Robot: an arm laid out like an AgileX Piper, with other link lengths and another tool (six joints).
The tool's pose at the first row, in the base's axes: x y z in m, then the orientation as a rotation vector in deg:
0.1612 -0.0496 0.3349 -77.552 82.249 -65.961
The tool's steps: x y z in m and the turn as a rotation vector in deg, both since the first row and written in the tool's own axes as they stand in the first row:
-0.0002 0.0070 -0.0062 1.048 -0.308 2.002
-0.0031 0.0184 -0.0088 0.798 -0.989 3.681
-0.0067 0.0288 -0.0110 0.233 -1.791 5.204
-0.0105 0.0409 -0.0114 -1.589 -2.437 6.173
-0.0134 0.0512 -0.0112 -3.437 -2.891 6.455
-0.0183 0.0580 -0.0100 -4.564 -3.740 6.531
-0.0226 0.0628 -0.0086 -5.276 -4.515 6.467
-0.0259 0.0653 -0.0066 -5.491 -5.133 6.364
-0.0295 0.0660 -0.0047 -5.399 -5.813 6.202
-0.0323 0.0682 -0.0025 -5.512 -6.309 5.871
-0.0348 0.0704 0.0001 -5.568 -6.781 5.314
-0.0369 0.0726 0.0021 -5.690 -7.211 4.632
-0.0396 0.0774 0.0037 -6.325 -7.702 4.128
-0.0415 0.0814 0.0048 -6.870 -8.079 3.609
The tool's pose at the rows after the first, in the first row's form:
0.1536 -0.0489 0.3295 -75.233 82.279 -65.017
0.1486 -0.0459 0.3190 -74.229 82.836 -63.233
0.1443 -0.0421 0.3094 -73.612 83.444 -61.272
0.1413 -0.0383 0.2976 -74.242 84.807 -59.060
0.1393 -0.0354 0.2875 -75.396 85.979 -57.411
0.1392 -0.0307 0.2805 -76.397 86.223 -55.993
0.1398 -0.0265 0.2754 -77.212 86.143 -54.970
0.1414 -0.0233 0.2725 -77.673 85.796 -54.403
0.1433 -0.0199 0.2713 -78.005 85.151 -54.011
0.1451 -0.0173 0.2686 -78.549 84.707 -53.749
0.1473 -0.0150 0.2658 -79.244 84.128 -53.683
0.1489 -0.0130 0.2631 -80.074 83.562 -53.687
0.1495 -0.0105 0.2581 -81.105 83.403 -53.210
0.1498 -0.0087 0.2539 -82.050 83.253 -52.888

